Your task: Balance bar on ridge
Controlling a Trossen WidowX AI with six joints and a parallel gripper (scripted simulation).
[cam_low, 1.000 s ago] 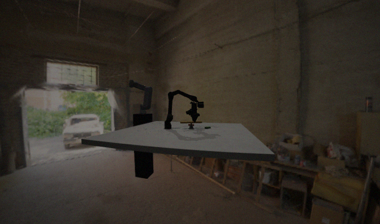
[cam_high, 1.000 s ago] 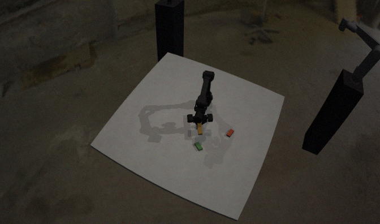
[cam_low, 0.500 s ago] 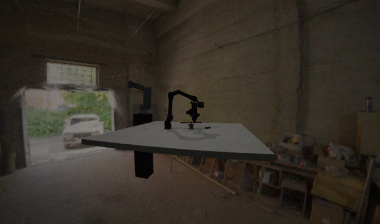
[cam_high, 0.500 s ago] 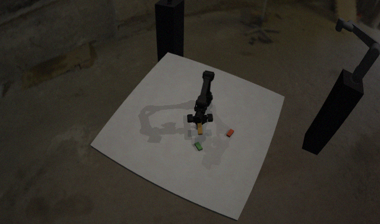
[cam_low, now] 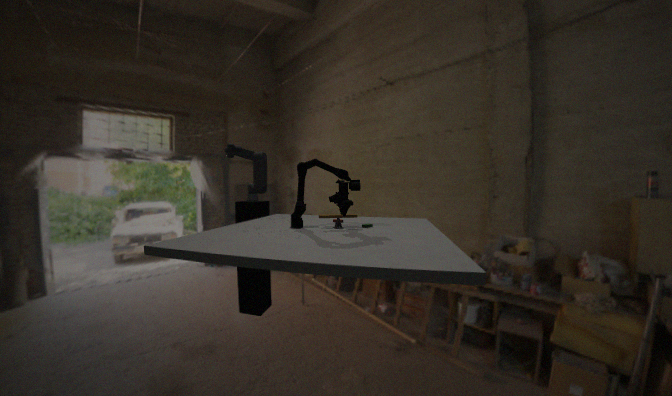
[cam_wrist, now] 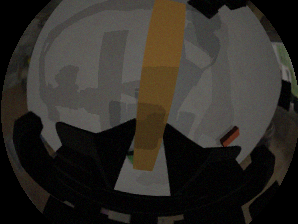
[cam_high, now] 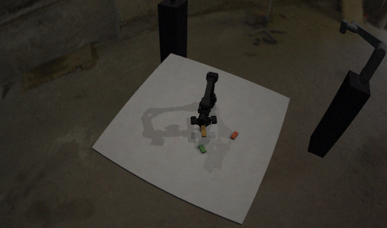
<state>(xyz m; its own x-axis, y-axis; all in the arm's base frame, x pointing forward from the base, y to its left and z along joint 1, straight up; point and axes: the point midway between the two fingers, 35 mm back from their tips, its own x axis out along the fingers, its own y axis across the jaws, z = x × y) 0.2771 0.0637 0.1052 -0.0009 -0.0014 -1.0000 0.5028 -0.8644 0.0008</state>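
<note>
My gripper tip is 30 mm past the bar and 20 mm to the left of it. The rest, counted from my gripper tip: green block 140 mm ahead, 70 mm to the left, 60 mm below; then orange-red block 240 mm to the left, 80 mm behind, 60 mm below.
</note>
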